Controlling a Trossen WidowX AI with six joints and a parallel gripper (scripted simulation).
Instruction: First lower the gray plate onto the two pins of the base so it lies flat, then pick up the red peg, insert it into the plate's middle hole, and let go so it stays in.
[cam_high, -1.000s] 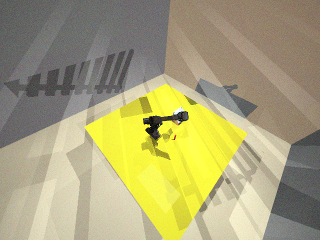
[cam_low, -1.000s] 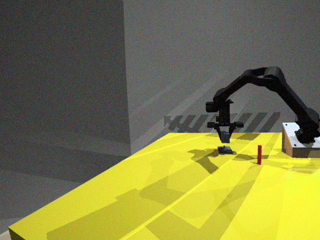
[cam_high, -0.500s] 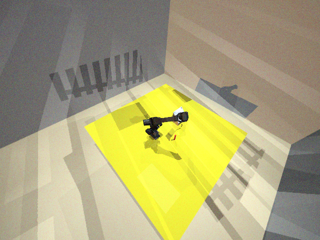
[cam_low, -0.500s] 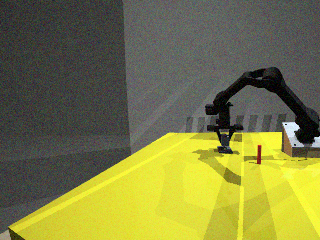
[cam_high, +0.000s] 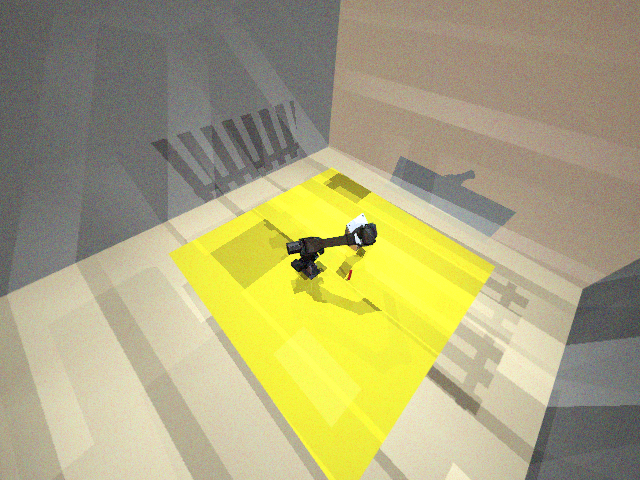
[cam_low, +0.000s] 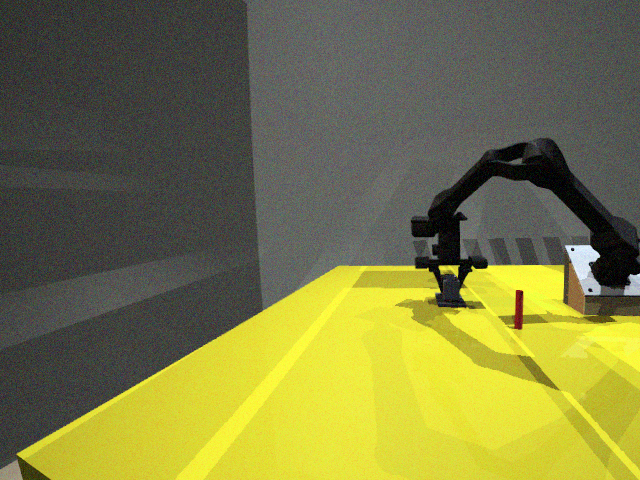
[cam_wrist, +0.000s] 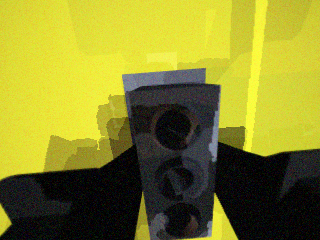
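My gripper tip is 10 mm above the gray base. Also, from my gripper tip: red peg (190 mm to the left, 110 mm behind, 20 mm above); then gray plate (30 mm above).
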